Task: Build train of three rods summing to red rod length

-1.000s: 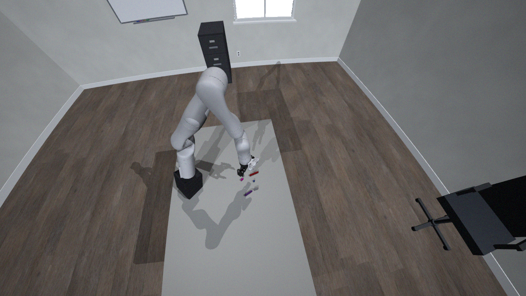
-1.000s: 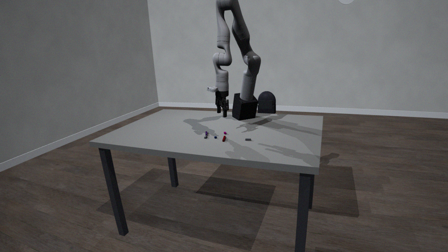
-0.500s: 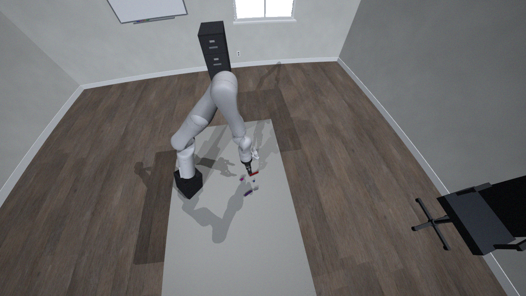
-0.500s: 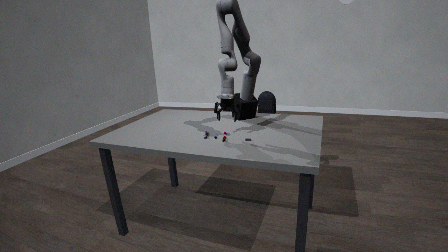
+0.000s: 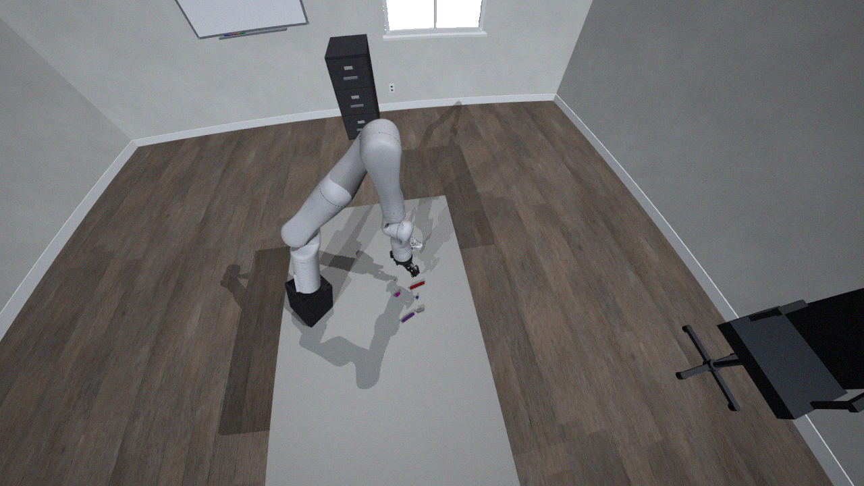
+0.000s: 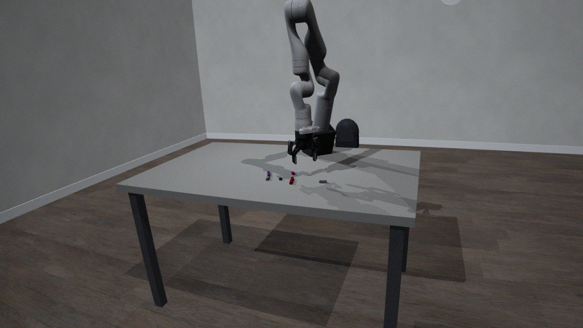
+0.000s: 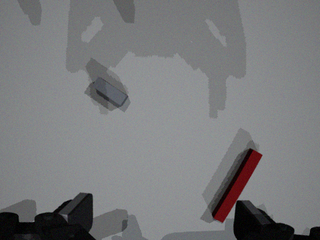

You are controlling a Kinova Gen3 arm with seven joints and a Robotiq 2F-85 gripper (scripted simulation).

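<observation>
My gripper is now 110 mm to the left of the blue rod, 80 mm above it and 20 mm short of it. The rest, counted from my hand: grey rod: 170 mm to the right, 80 mm below, 10 mm ahead; red rod: 80 mm below, 60 mm to the right, 30 mm ahead; magenta rod: 80 mm below, 70 mm to the right, 70 mm behind.
</observation>
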